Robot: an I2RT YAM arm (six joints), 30 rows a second.
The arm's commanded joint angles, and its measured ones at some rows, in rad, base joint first. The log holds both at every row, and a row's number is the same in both.
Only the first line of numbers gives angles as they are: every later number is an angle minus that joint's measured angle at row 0.
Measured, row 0: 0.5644 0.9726 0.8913 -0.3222 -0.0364 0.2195
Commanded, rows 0 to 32: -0.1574 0.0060 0.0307 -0.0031 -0.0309 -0.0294; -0.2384 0.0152 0.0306 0.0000 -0.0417 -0.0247; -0.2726 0.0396 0.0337 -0.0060 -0.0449 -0.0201; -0.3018 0.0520 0.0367 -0.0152 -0.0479 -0.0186; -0.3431 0.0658 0.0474 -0.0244 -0.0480 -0.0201; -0.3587 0.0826 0.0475 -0.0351 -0.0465 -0.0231; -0.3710 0.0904 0.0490 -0.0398 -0.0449 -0.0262; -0.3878 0.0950 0.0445 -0.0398 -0.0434 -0.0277; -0.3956 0.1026 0.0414 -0.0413 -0.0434 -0.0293; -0.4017 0.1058 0.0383 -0.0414 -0.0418 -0.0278; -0.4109 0.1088 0.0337 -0.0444 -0.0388 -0.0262; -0.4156 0.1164 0.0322 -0.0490 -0.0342 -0.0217; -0.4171 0.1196 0.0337 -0.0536 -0.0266 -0.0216; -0.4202 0.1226 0.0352 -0.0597 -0.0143 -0.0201; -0.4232 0.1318 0.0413 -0.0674 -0.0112 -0.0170; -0.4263 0.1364 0.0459 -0.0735 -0.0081 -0.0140; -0.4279 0.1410 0.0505 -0.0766 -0.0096 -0.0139; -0.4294 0.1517 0.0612 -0.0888 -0.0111 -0.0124; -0.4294 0.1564 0.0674 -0.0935 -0.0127 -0.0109; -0.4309 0.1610 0.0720 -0.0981 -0.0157 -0.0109; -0.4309 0.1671 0.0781 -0.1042 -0.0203 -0.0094; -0.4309 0.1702 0.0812 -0.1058 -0.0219 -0.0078; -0.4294 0.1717 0.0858 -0.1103 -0.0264 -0.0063; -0.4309 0.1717 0.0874 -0.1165 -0.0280 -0.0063; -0.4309 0.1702 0.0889 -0.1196 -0.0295 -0.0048; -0.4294 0.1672 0.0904 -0.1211 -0.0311 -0.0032; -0.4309 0.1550 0.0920 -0.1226 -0.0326 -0.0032; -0.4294 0.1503 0.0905 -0.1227 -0.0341 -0.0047; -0.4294 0.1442 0.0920 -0.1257 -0.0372 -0.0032; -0.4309 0.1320 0.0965 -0.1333 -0.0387 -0.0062; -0.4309 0.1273 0.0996 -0.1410 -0.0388 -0.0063; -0.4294 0.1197 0.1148 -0.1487 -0.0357 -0.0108; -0.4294 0.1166 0.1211 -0.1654 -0.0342 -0.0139
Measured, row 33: -0.4261 0.1560 0.0569 -0.1388 -0.0260 -0.0072
